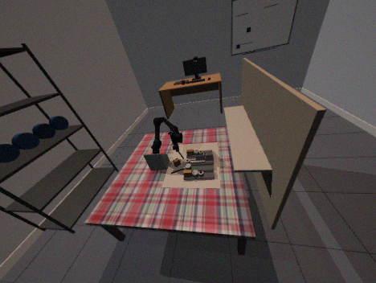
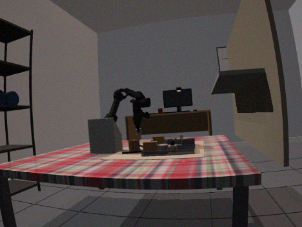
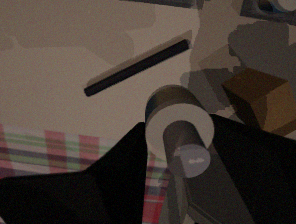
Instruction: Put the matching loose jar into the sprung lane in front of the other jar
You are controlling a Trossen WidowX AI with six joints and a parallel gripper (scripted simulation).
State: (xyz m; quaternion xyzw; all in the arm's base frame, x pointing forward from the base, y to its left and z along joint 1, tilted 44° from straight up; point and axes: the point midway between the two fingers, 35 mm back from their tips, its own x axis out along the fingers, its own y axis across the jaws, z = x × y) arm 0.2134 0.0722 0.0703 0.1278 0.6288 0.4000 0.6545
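The grey lane rack lies 27 cm ahead of my gripper tip, 10 cm below it and 4 cm to the right of it. Also, from my gripper tip: wooden shelf wall (74 cm ahead, 28 cm above, 1 cm to the right).
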